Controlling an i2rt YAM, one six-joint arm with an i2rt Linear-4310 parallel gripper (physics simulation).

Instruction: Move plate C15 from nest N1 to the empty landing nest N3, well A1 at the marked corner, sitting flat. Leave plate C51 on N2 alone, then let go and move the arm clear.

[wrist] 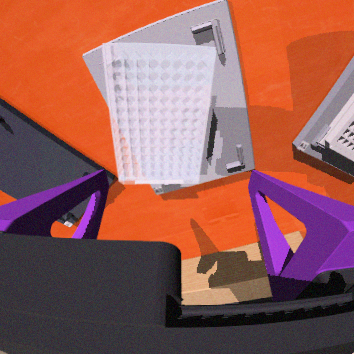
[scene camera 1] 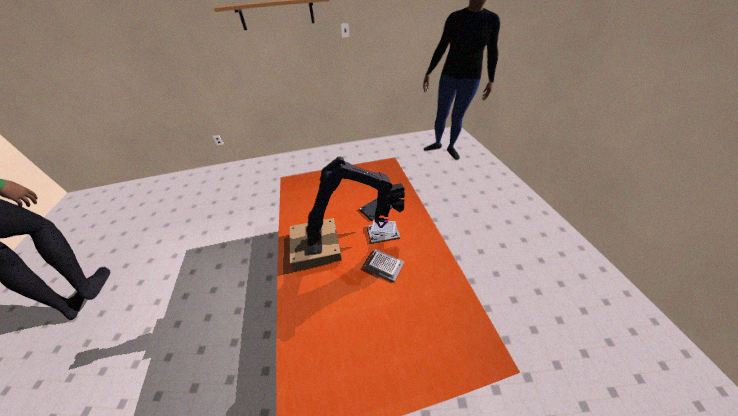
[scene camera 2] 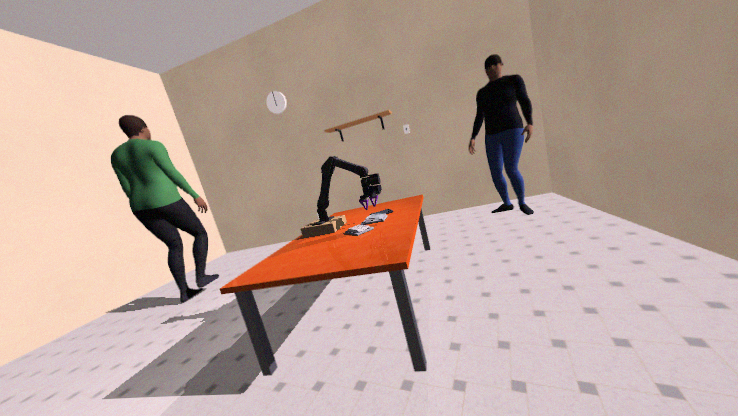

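A clear well plate [scene camera 1: 383, 229] [wrist: 162, 115] lies skewed and looks tilted on the middle grey nest [wrist: 230, 90], overhanging its left side in the wrist view. A white plate [scene camera 1: 385, 262] [wrist: 347, 135] sits on the nest nearer scene camera 1 [scene camera 1: 396, 274] [wrist: 320, 120]. A dark nest [scene camera 1: 367, 209] [wrist: 40, 160] at the far side shows no plate on its visible part. The plate and nest labels are not readable, so I cannot tell which is C15 or C51. My gripper [scene camera 1: 381, 223] [scene camera 2: 370, 206] [wrist: 178, 177] is open and empty above the middle nest, fingers spread wider than the clear plate.
The arm stands on a wooden base block [scene camera 1: 330, 248] [scene camera 2: 317, 228] [wrist: 225, 287] beside the nests on the orange table [scene camera 1: 361, 335] [scene camera 2: 330, 258]. The dark and white-plate nests flank the middle one. Two people [scene camera 1: 462, 46] [scene camera 2: 152, 180] stand away from the table.
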